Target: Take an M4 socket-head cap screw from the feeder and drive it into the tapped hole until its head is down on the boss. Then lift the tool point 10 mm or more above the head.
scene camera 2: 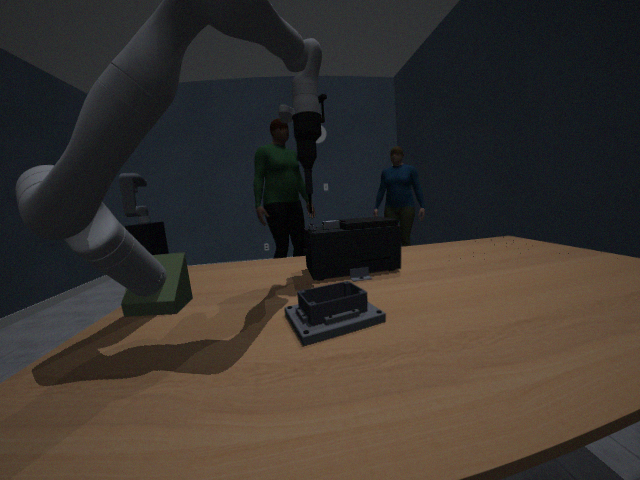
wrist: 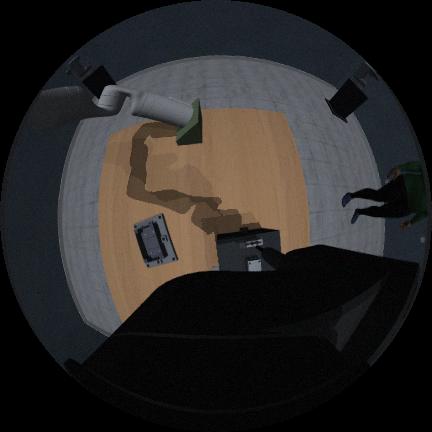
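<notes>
The black powered screwdriver (scene camera 2: pixel 307 139) points straight down. Its thin bit tip (scene camera 2: pixel 311 213) (wrist: pixel 257 247) is a little above the left end of the feeder's top, near the small silver screw pick-up plate (scene camera 2: pixel 312 227) (wrist: pixel 254 242). The views are too dark and small to tell whether a screw is on the tip. The black feeder (scene camera 2: pixel 354 253) (wrist: pixel 232 252) stands upright on the table. The dark grey open-topped housing (scene camera 2: pixel 336 310) (wrist: pixel 140 245) sits on its base plate (scene camera 2: pixel 341 328) (wrist: pixel 170 246), apart from the tool. The tapped hole and its boss cannot be singled out.
A small grey bracket (scene camera 2: pixel 360 274) (wrist: pixel 215 268) lies beside the feeder on the wooden table (scene camera 2: pixel 439 361) (wrist: pixel 250 165). The arm's base stands on a green wedge block (scene camera 2: pixel 178 289) (wrist: pixel 192 132) at the left. Two people (scene camera 2: pixel 279 175) (scene camera 2: pixel 399 186) stand beyond the table.
</notes>
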